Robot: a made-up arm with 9 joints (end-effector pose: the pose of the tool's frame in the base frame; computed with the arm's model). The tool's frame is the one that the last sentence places. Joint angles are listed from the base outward.
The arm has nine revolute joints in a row. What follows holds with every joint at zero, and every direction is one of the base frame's. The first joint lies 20 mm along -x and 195 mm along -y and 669 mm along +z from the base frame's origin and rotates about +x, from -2.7 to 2.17 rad. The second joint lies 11 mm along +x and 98 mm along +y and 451 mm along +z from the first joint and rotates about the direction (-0.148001, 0.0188, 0.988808), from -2.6 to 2.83 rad. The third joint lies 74 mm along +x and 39 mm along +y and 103 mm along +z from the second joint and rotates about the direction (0.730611, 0.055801, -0.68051), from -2.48 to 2.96 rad. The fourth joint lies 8 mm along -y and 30 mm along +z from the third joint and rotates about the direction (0.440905, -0.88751, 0.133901), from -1.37 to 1.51 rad. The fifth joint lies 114 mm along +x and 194 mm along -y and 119 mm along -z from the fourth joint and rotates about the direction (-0.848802, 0.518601, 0.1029), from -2.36 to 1.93 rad. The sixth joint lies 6 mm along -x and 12 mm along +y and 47 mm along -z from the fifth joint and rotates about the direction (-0.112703, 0.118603, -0.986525), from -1.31 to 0.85 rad. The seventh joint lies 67 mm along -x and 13 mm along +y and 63 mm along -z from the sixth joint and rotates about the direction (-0.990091, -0.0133, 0.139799), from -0.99 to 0.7 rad. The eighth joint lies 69 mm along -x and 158 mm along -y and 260 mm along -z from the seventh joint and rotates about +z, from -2.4 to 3.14 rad. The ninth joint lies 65 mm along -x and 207 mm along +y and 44 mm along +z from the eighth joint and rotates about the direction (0.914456, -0.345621, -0.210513), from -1.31 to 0.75 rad. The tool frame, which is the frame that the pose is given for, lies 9 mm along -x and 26 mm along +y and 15 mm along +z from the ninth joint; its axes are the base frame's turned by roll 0.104, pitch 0.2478 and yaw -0.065 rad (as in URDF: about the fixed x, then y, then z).
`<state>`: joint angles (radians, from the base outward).
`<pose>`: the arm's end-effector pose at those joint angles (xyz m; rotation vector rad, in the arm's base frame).
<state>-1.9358 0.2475 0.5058 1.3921 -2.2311 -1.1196 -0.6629 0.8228 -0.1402</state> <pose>0.1965 0.6061 0.1057 -0.7177 1.1617 -2.1147</pose>
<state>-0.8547 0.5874 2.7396 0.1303 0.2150 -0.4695 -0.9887 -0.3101 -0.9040</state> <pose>0.1424 0.5521 0.7567 1.4114 0.2505 -0.6650</pose>
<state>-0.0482 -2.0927 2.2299 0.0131 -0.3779 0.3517 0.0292 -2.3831 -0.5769</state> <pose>0.3604 -0.5137 0.8987 -1.4905 -0.0341 -1.1876</pose>
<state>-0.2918 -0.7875 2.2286 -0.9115 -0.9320 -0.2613 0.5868 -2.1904 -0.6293</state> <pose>0.3713 0.3122 0.8108 -1.6014 -1.3177 0.8447</pose>
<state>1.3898 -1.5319 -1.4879 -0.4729 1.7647 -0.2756 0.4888 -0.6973 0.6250</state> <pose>-0.0320 -1.1648 0.5973 -0.7244 1.0542 0.9079</pose>
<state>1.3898 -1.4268 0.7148 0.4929 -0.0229 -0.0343 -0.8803 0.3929 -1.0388</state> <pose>0.3176 -0.5335 0.7674 1.3976 0.5283 -1.7552</pose>
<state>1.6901 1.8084 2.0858 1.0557 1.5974 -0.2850 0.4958 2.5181 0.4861</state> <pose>0.0496 -0.4828 0.2967 0.0054 0.5347 -2.7413</pose>
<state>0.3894 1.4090 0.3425 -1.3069 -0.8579 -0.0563 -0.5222 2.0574 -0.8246</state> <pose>-0.1277 -0.7503 0.8894 0.2187 -0.6528 2.3484</pose>
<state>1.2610 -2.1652 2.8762 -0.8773 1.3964 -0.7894 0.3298 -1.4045 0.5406</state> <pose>0.4329 -0.9157 0.7086 -1.4324 0.1238 1.3013</pose>
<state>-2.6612 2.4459 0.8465 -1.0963 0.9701 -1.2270 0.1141 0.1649 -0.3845</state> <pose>0.4711 -0.0588 0.0060 -0.7214 -1.5289 0.8009</pose>
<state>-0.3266 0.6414 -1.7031 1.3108 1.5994 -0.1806 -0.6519 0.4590 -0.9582</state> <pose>0.4303 0.1863 1.1172 2.2111 0.9967 -1.7538</pose>
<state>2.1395 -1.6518 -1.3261 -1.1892 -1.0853 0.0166 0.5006 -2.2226 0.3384</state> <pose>-0.4134 -0.6068 0.0317 -0.6447 1.4312 -1.7208</pose>
